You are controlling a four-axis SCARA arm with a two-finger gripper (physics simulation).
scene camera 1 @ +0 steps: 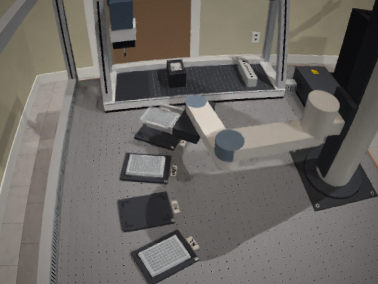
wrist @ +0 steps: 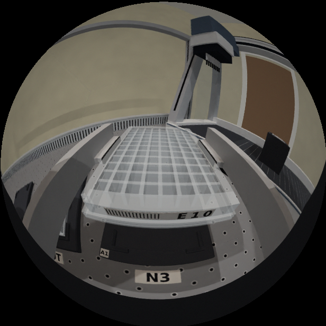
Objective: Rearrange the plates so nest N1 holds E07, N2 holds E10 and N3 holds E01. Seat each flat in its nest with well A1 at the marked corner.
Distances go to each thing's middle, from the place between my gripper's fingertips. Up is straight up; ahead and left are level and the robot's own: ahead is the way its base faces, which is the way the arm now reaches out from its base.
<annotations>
Right now my hand is 90 mm above the nest N3 (wrist: 147, 246), 20 mm past it and 10 mm to the right of it. Round my hand: nest N2 (scene camera 1: 147, 211): 360 mm to the left, 90 mm below, 60 mm ahead; then framed dark deck (scene camera 1: 153, 93): 270 mm behind, 260 mm to the right, 70 mm below; then out nest (wrist: 73, 244): 180 mm to the left, 90 mm below, 40 mm ahead.
</annotations>
